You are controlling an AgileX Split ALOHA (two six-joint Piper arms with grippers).
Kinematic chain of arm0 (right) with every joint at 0, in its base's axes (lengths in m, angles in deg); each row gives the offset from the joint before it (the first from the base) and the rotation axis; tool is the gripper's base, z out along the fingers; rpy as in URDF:
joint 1: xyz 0 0 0.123 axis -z
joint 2: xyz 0 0 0 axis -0.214 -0.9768 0
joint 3: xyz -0.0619 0.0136 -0.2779 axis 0.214 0.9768 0
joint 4: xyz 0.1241 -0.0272 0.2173 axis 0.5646 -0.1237 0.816
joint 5: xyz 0 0 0 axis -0.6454 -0.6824 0.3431
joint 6: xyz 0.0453 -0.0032 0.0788 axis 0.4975 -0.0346 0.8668
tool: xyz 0 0 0 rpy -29.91 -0.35 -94.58
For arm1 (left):
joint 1: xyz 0 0 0.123 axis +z
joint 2: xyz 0 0 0 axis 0.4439 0.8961 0
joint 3: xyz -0.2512 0.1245 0.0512 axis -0.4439 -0.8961 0
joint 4: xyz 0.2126 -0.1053 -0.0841 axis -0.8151 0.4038 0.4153
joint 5: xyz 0 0 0 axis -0.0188 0.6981 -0.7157
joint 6: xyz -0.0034 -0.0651 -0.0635 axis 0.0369 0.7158 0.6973
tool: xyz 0 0 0 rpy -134.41 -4.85 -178.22
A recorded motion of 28 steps. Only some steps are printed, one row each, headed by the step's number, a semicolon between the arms.
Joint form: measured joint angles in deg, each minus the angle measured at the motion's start. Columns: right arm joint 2, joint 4, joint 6, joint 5, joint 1, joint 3; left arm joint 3, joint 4, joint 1, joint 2, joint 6, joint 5.
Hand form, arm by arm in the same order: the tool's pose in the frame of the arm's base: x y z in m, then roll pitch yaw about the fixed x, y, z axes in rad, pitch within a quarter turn. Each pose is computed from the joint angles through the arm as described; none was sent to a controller.
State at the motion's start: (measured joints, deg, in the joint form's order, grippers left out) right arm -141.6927 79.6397 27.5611 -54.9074 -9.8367 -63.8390; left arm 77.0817 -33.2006 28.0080 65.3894 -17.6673 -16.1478
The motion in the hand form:
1: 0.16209 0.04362 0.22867 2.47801 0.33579 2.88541; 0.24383 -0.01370 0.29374 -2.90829 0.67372 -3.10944
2: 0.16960 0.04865 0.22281 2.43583 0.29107 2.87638; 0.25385 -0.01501 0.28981 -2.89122 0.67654 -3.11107
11: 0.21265 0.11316 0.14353 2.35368 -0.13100 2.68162; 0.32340 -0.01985 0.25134 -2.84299 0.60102 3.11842
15: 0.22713 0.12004 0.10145 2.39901 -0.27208 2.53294; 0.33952 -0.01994 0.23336 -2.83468 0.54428 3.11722
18: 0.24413 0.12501 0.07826 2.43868 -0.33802 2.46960; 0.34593 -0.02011 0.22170 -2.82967 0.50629 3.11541
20: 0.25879 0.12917 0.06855 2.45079 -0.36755 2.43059; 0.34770 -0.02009 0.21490 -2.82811 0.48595 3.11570
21: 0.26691 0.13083 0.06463 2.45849 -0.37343 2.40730; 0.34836 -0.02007 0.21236 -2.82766 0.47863 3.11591
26: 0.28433 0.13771 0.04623 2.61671 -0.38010 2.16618; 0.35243 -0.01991 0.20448 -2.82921 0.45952 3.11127
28: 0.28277 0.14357 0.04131 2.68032 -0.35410 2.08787; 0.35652 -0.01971 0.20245 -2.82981 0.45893 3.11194
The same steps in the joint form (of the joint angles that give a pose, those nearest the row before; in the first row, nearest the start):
1: -2.76 4.20 -2.42 0.16 -0.38 -0.07; 1.00 2.44 0.00 1.96 -2.42 -1.09
2: -6.05 8.31 -4.41 0.37 -1.18 -0.13; 1.76 4.80 0.00 4.25 -4.73 -2.32
11: -34.07 42.07 -10.00 11.40 -17.59 -0.46; 10.46 13.84 0.00 21.76 -15.62 -3.80
15: -46.03 56.74 -16.08 11.77 -18.50 -1.36; 12.78 13.95 0.00 26.78 -15.67 -3.12
18: -53.54 59.45 -15.30 11.29 -18.50 -5.23; 13.59 13.95 0.00 29.34 -15.67 -2.61
20: -57.29 59.95 -13.15 11.23 -18.50 -8.71; 13.58 13.95 0.00 30.46 -15.67 -2.55
21: -58.85 60.08 -11.90 11.72 -18.50 -10.59; 13.58 13.95 0.00 30.88 -15.67 -2.55
26: -63.07 60.57 0.75 20.65 -21.00 -15.47; 14.08 13.90 0.00 32.54 -15.91 -2.55
28: -63.62 60.56 5.60 25.12 -23.23 -16.07; 14.87 13.90 0.00 33.47 -15.91 -2.67

